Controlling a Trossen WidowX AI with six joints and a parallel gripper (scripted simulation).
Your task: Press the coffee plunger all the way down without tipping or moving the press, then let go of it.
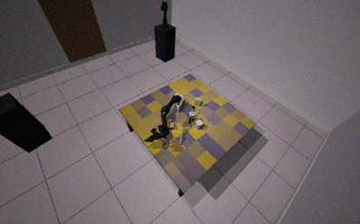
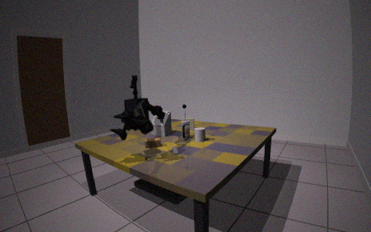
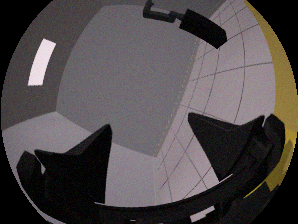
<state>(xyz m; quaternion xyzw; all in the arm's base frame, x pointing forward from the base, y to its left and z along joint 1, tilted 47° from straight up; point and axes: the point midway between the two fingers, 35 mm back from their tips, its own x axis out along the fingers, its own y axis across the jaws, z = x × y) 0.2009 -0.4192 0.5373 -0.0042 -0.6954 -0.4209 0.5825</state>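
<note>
The coffee press is 9 cm ahead of my gripper tip, 64 cm to the left of it and 12 cm below it.
</note>
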